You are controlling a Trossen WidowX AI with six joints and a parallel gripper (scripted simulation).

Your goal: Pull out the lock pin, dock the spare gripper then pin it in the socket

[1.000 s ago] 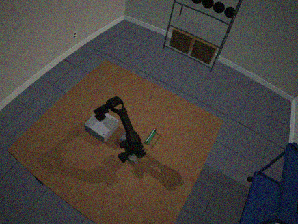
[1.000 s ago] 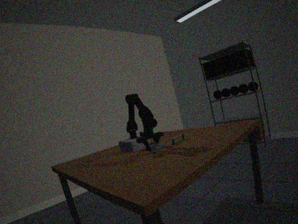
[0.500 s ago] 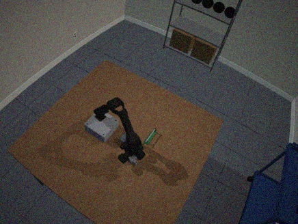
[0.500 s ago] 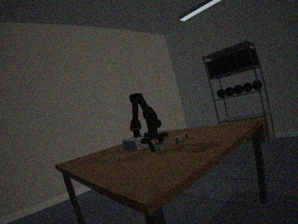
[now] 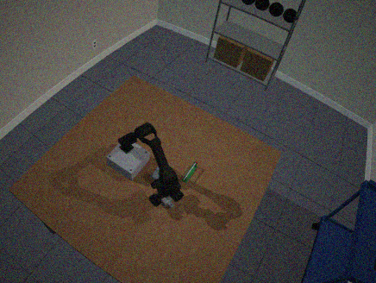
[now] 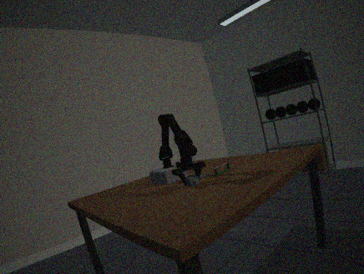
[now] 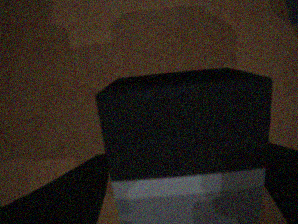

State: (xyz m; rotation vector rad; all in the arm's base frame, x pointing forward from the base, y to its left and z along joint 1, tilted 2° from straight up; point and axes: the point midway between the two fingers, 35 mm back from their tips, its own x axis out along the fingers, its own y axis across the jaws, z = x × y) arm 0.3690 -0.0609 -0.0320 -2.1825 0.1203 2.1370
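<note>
Right now my gripper tip is 1 cm below the spare gripper and 1 cm short of it. Round my gripper tip: green holder (24 cm to the left, 1 cm behind, 1 cm above); socket mount (11 cm to the left, 10 cm behind, 4 cm above).
</note>
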